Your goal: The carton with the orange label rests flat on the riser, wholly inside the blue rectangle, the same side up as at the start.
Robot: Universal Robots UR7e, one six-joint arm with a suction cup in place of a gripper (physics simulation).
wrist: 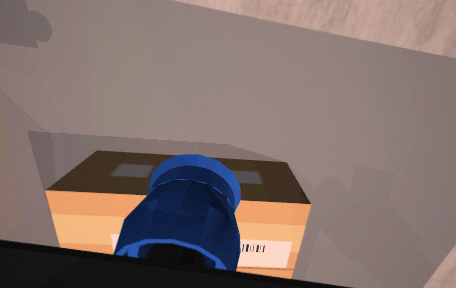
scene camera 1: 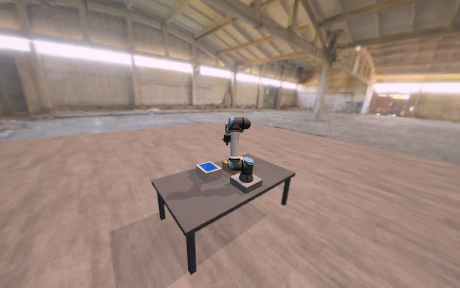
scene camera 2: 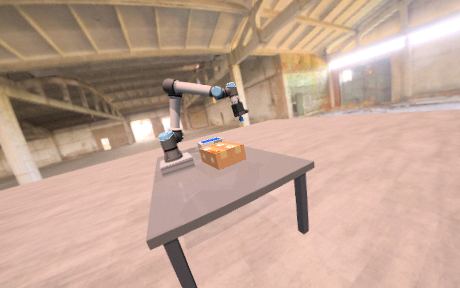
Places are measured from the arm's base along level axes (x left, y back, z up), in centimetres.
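Where they show: hand, tool point: [wrist: 195,194] [scene camera 1: 227,144] [scene camera 2: 241,121]; arm's base, link origin: [scene camera 1: 246,178] [scene camera 2: 174,159].
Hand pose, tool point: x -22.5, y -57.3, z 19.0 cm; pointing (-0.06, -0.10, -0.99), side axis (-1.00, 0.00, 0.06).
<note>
Things, the pixels of their centre, and the offset from my tool point. Level surfaces: height alone.
- carton with the orange label, body centre: [scene camera 2: 219,157] dx -6.9, dy +28.8, dz -21.2 cm
- grey riser, body centre: [scene camera 2: 211,145] [scene camera 1: 208,171] dx +42.1, dy +16.3, dz -20.9 cm
- dark table, surface height: dz -26.9 cm
A block of brown cartons [scene camera 2: 231,159] [wrist: 272,215] stands on the table, partly behind the arm in scene camera 1. The carton with the orange label [scene camera 2: 212,151] is at the block's near-left corner in scene camera 2; its orange label does not show in the wrist view. The grey riser [scene camera 1: 210,175], with a blue rectangle [scene camera 1: 208,167] [scene camera 2: 211,141] on its top, stands beside the block. My suction gripper [scene camera 2: 241,119] [wrist: 195,172] is open, with its blue cup hanging well above table height, apart from the cartons. In the wrist view the cup hides part of the block.
The dark table [scene camera 1: 200,212] [scene camera 2: 225,192] bears the riser, the cartons and the arm's grey base block [scene camera 1: 246,184] [scene camera 2: 177,165]. The base block stands close beside the cartons. A table edge crosses the top of the wrist view.
</note>
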